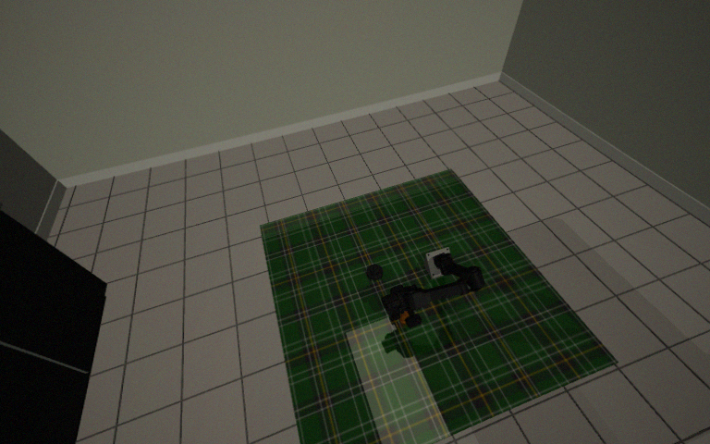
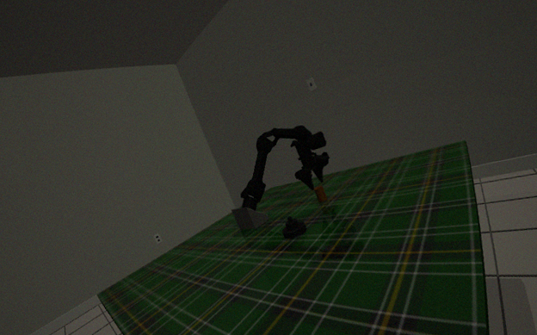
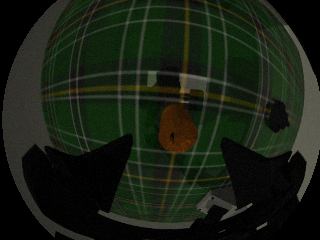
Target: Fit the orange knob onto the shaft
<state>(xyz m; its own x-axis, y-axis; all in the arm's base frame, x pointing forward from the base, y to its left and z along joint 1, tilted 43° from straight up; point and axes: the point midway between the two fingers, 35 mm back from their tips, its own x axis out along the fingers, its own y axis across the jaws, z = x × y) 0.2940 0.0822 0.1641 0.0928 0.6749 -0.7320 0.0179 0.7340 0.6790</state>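
My gripper tip is now 40 mm above the orange knob. From my gripper tip the other things lie so: D-shaped shaft (20 mm ahead, 280 mm to the right, 40 mm below).
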